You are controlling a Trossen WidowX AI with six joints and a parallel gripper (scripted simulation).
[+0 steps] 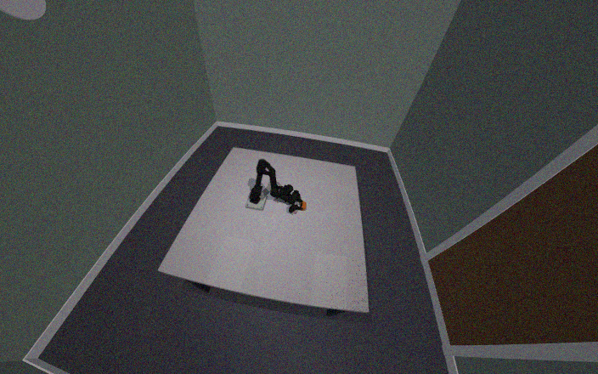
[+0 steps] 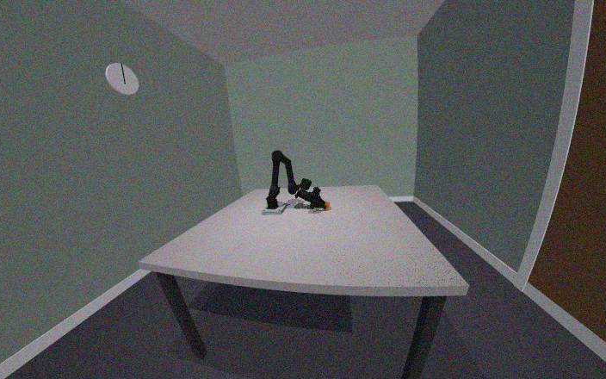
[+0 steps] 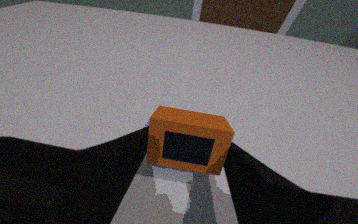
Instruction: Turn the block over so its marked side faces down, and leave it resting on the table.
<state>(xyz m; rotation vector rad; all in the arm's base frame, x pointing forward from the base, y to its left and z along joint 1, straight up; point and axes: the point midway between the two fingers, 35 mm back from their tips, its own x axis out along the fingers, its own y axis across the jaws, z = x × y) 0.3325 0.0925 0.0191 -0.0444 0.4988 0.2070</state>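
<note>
Right now my gripper tip is 10 mm past the orange block.
</note>
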